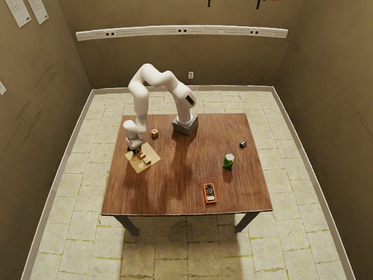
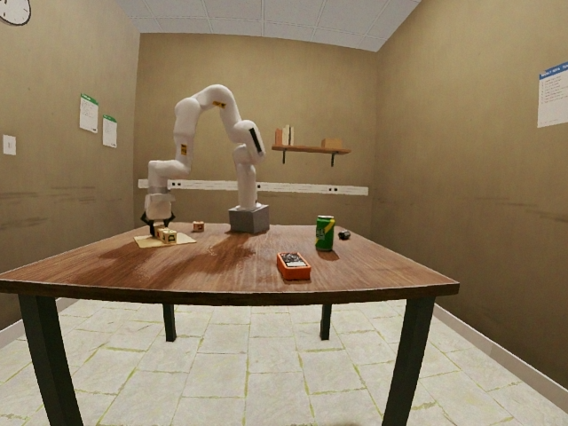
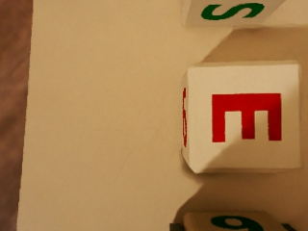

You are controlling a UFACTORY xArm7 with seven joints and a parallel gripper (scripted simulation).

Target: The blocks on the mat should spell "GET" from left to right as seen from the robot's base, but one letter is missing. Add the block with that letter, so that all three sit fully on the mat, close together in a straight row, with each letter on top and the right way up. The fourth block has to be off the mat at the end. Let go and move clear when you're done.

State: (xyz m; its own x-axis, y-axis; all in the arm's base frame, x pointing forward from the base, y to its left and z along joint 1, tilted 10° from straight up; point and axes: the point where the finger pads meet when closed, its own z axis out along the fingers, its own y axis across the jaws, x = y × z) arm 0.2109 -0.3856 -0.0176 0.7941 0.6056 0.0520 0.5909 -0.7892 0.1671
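Now: hand right at the wooden letter block. From my hand the other things lie so: green soda can 200 mm ahead, 650 mm to the left, 30 mm above; then dark object 20 mm ahead, 820 mm to the left, 10 mm below; then orange device 390 mm ahead, 480 mm to the left, 10 mm below.
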